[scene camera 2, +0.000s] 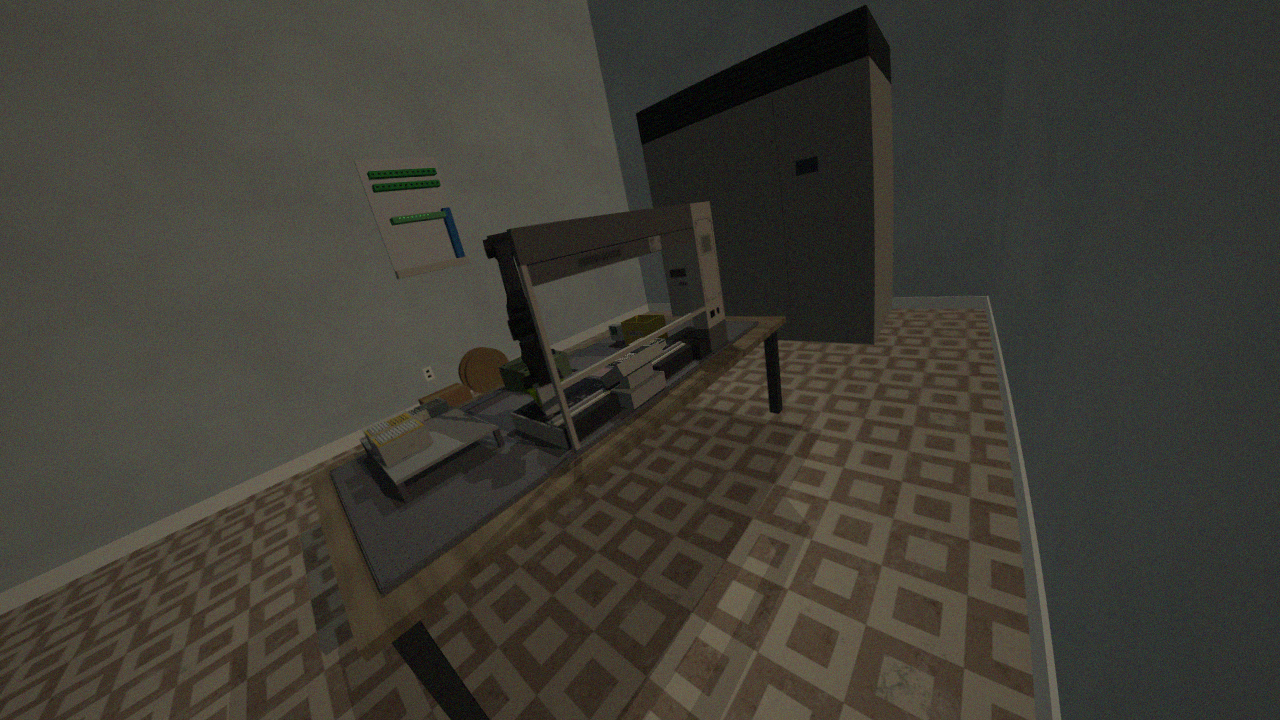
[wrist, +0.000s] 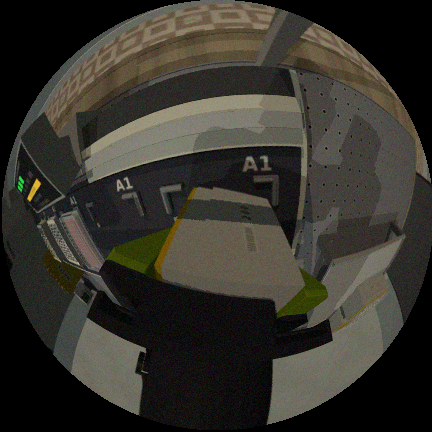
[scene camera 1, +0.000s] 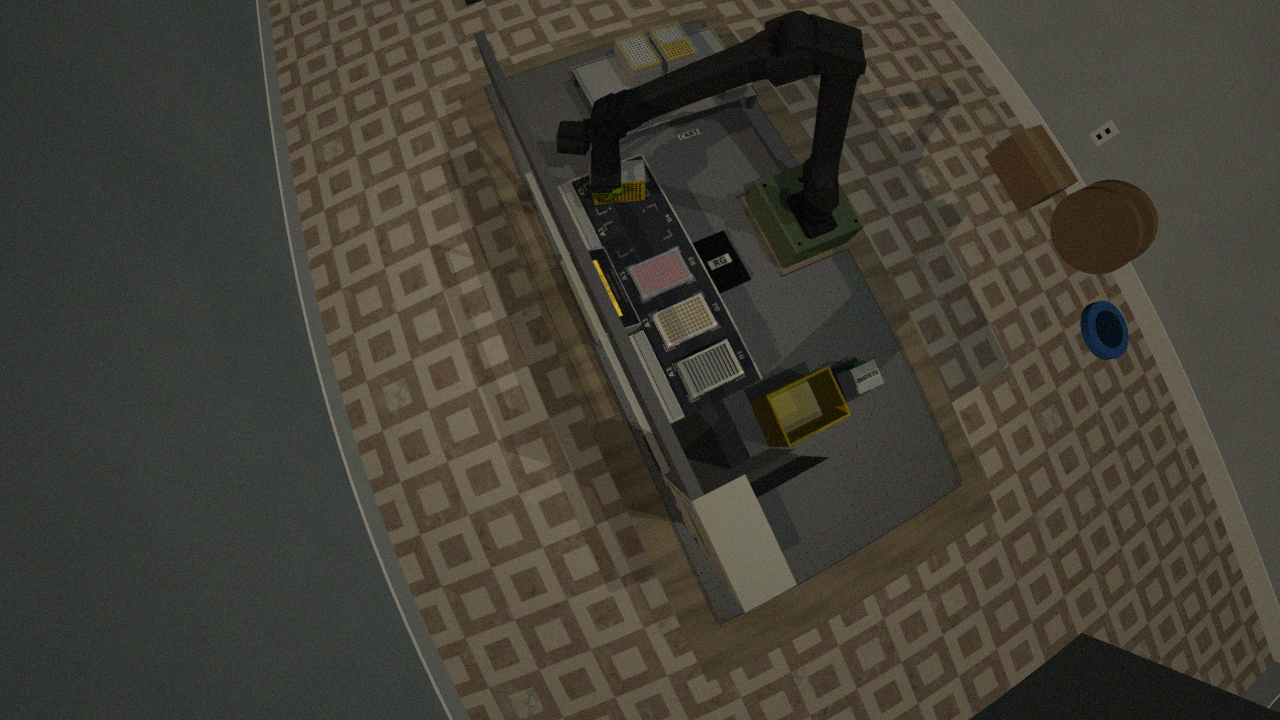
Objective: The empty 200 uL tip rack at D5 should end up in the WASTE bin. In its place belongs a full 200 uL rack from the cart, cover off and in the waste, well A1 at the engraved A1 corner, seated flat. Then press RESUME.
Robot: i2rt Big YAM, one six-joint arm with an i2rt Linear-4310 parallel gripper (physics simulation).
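Frame: origin at the arm's base, x ahead, y left, z up, level; millimetres.
Seen in the pictures: gripper, fingertip midpoint: [scene camera 2: 551,404] [wrist: 222,233] [scene camera 1: 606,190]; arm's base at its link origin: [scene camera 1: 810,214].
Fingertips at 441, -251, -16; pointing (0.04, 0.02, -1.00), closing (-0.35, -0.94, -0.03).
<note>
Offsets run from my fingertips to a thing's top centre, as dx, dy, dz. "spot": to the spot under its first point.
A 200 uL rack {-28, +8, +75} [scene camera 1: 626,191] [wrist: 235,240] is at D5, tipped with a long side up and its orange-yellow top facing the D4 side. My gripper [scene camera 1: 611,189] [wrist: 222,233] is shut on this rack, one green finger at each end. Whether the rack holds tips is too small to tell. The engraved A1 corner {spot: +36, -42, -10} [wrist: 272,185] shows beyond it in the wrist view. Two more racks {-240, -358, +57} [scene camera 1: 637,51] {-348, -360, +57} [scene camera 1: 673,42] stand on the cart {-295, -291, -7} [scene camera 1: 590,82] [scene camera 2: 460,437]. The yellow WASTE bin {-191, +658, +62} [scene camera 1: 775,428] [scene camera 2: 642,327] has a pale, clear thing {-191, +658, -42} [scene camera 1: 799,404] inside. The RESUME button box {-365, +662, +31} [scene camera 1: 865,377] is beside the bin.
A pink plate {-33, +248, +0} [scene camera 1: 660,273] [wrist: 82,240] and two pale plates {-37, +372, +0} [scene camera 1: 684,320] {-39, +495, +17} [scene camera 1: 709,368] sit on the deck. The rail and frame [scene camera 2: 608,234] run along the deck's far side. A black RG pad {-197, +257, -59} [scene camera 1: 721,260] lies between the deck and the green arm base [scene camera 1: 787,237].
</note>
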